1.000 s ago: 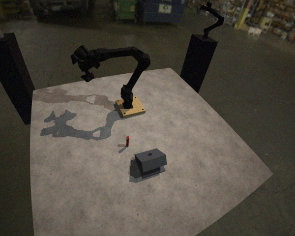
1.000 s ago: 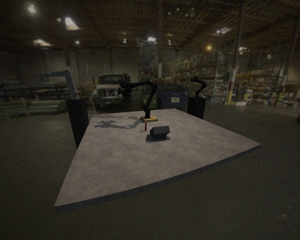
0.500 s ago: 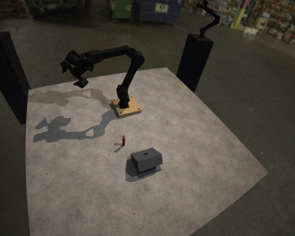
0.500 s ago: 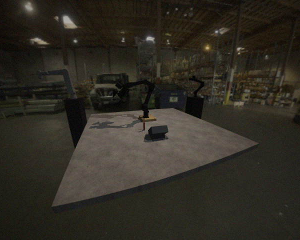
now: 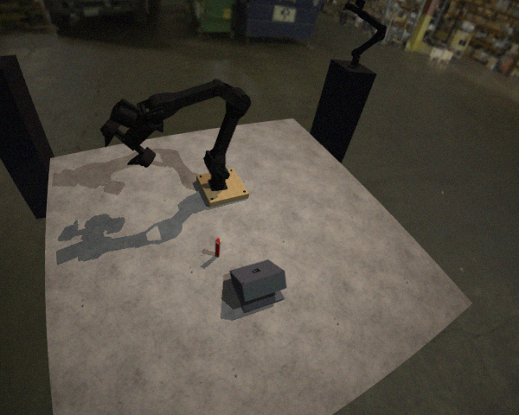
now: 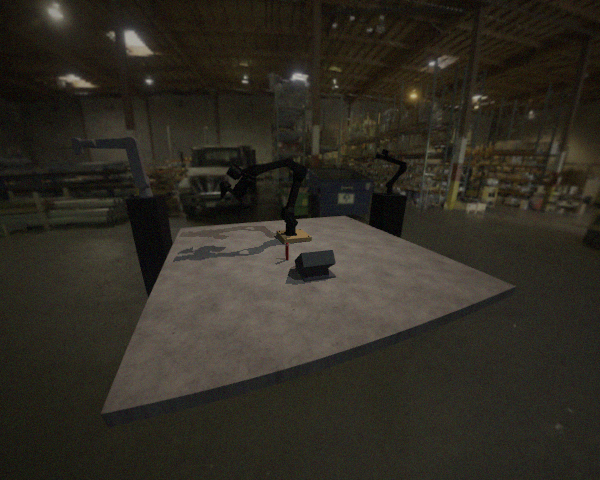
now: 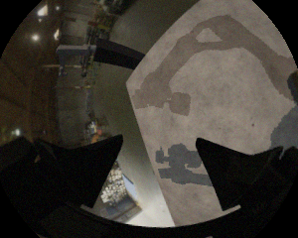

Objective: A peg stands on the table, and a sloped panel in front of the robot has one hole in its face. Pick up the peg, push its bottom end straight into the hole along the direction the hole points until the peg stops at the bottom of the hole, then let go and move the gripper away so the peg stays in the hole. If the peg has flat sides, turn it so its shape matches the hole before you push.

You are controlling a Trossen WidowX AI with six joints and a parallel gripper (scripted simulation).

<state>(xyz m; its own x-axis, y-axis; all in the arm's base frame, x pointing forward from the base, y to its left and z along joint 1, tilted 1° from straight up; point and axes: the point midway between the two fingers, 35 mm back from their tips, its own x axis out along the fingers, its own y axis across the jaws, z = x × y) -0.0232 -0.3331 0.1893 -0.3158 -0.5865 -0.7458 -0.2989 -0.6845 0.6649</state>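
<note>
Right now the red peg is 33 cm ahead of my gripper tip, 27 cm to the left of it and 14 cm below it. The rest, counted from my gripper tip: dark grey sloped panel 47 cm ahead, 36 cm to the left, 15 cm below.
</note>
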